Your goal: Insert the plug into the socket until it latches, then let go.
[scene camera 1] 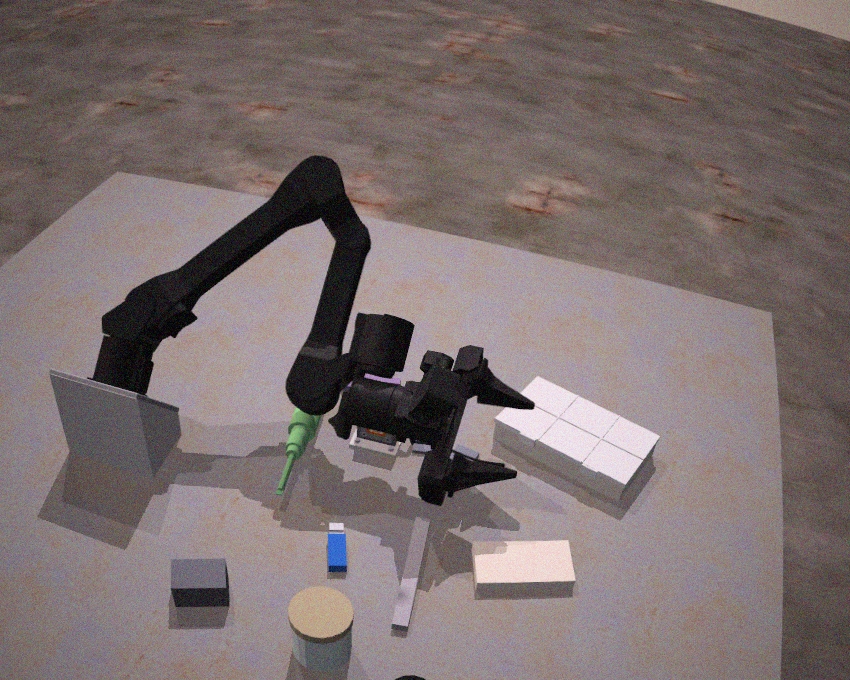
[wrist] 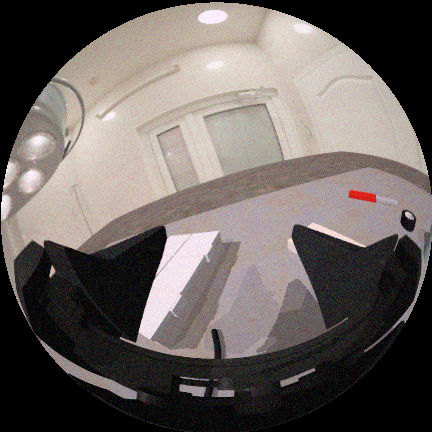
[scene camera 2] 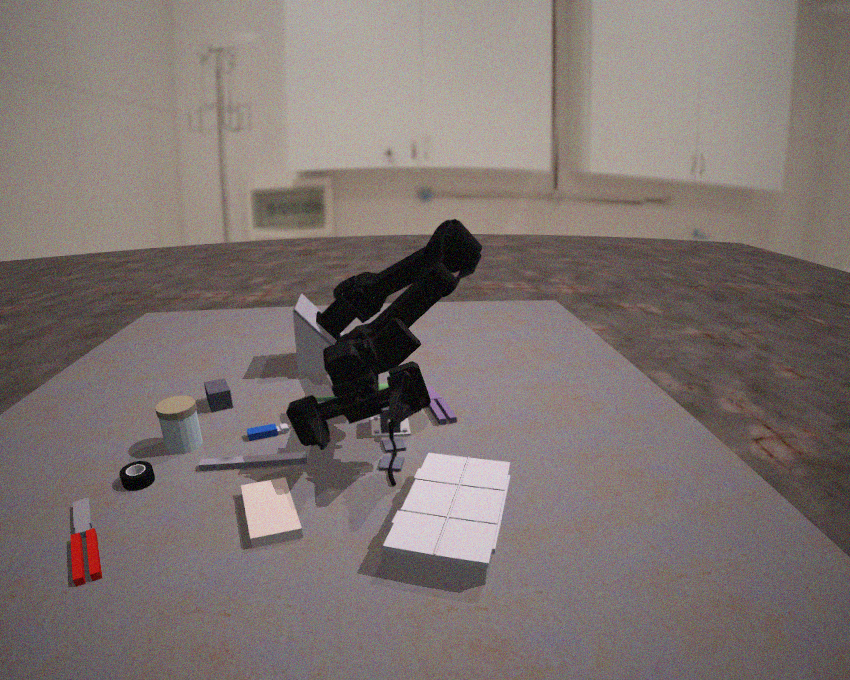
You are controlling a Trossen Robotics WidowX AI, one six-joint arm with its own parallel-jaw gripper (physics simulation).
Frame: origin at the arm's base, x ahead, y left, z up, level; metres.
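Seen in the pictures: gripper, fingertip midpoint: [scene camera 1: 525,439] [wrist: 231,231] [scene camera 2: 356,435]; arm's base at its link origin: [scene camera 1: 116,389] [scene camera 2: 327,326].
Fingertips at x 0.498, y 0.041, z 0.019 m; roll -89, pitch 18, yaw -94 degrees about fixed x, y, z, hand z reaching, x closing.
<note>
Pixels of each thing's top centre, then the offset from my fingertips to it. "*": a spot on its surface instead.
- socket at its top centre: [scene camera 1: 383,410] [scene camera 2: 389,403] 0.176 m back, 0.056 m left, 0.048 m down
- black cable at a spot on its surface: [wrist: 216,342] [scene camera 2: 390,475] * 0.036 m back, 0.041 m left, 0.087 m down
- white tiled block at its top centre: [scene camera 2: 454,499] [scene camera 1: 580,427] [wrist: 160,268] 0.068 m ahead, 0.105 m left, 0.058 m down
- pale block at its top centre: [scene camera 1: 524,561] [scene camera 2: 269,505] [wrist: 328,244] 0.025 m ahead, 0.114 m right, 0.078 m down
- grey bar at its top centre: [scene camera 1: 412,569] [scene camera 2: 252,458] 0.093 m back, 0.151 m right, 0.082 m down
- blue stick at its top centre: [scene camera 1: 336,542] [scene camera 2: 267,427] 0.181 m back, 0.138 m right, 0.081 m down
- dark box at its top centre: [scene camera 1: 198,573] [scene camera 2: 216,386] 0.306 m back, 0.245 m right, 0.058 m down
- jar at its top centre: [scene camera 1: 320,611] [scene camera 2: 175,404] 0.161 m back, 0.275 m right, 0.022 m down
- green screwdriver at its top centre: [scene camera 1: 297,431] [scene camera 2: 351,387] 0.270 m back, 0.001 m left, 0.060 m down
The socket [scene camera 1: 376,433], a dark housing with an orange patch on a white base plate, stands partly under my arm in scene camera 1. In scene camera 2 a corner of its base plate [scene camera 2: 404,429] shows beside my near finger. A black cable [scene camera 2: 391,473] [wrist: 216,342] runs out from that area over flat grey pieces. The plug cannot be made out; my gripper and arm hide the area at the socket, so whether it is seated cannot be told. My gripper [scene camera 1: 524,439] [scene camera 2: 358,435] [wrist: 231,231] is wide open and empty, above the table and past the socket.
A white tiled block [scene camera 1: 575,436] [scene camera 2: 453,506] lies beyond my fingers. A pale block [scene camera 1: 523,565] [scene camera 2: 270,509], grey bar [scene camera 1: 411,577], blue stick [scene camera 1: 337,552], dark box [scene camera 1: 199,581] and jar [scene camera 1: 320,627] lie at one side. A green screwdriver [scene camera 1: 301,433] is beside my arm.
</note>
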